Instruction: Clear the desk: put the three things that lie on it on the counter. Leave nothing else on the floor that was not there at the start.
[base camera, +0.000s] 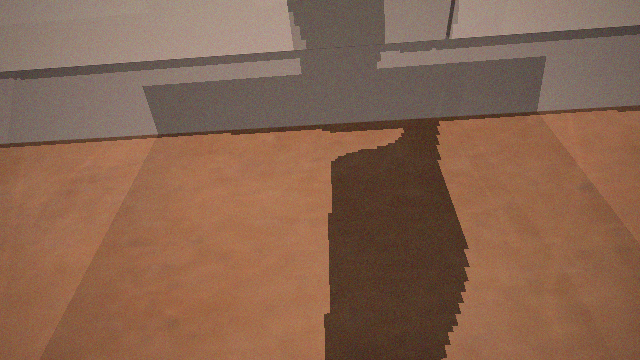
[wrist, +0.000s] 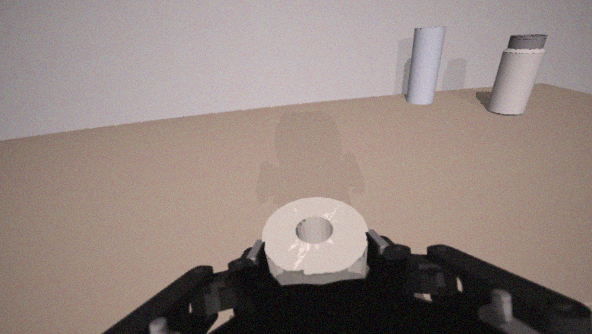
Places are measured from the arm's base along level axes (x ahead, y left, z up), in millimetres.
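Pixels of known places: gripper, fingertip midpoint: (wrist: 315, 248).
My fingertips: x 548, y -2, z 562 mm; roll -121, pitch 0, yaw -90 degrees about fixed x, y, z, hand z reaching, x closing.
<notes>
For each thing: its top centre in the pictures, then the offset to it from my fingertips. Level surfaces: height alone.
- white roll at its top centre: (wrist: 314, 229) dx +4, dy +0, dz +15 mm
- tan top at its surface level: dz -49 mm
- pale blue cylinder at its top centre: (wrist: 430, 27) dx +477, dy -316, dz +121 mm
- white bottle at its top centre: (wrist: 528, 35) dx +350, dy -443, dz +99 mm
- orange-brown floor at its surface level: dz -959 mm
In the wrist view, my gripper (wrist: 315, 248) is shut on a white roll (wrist: 281, 232) with a round hole in its top. The roll is upright between the two fingertips, over a tan top (wrist: 125, 200) that looks like the counter. The gap between the roll's underside and the top is hidden. A pale blue cylinder (wrist: 426, 66) stands upright at the back right, near the wall. A white bottle (wrist: 516, 82) with a grey cap stands to its right. Both are apart from my gripper.
A pale grey wall (wrist: 200, 55) runs behind the tan top. In the base view, white cabinet fronts (base camera: 125, 30) with a grey base strip (base camera: 75, 110) stand across the top, above an orange-brown floor (base camera: 225, 225). A dark shadow lies on the floor.
</notes>
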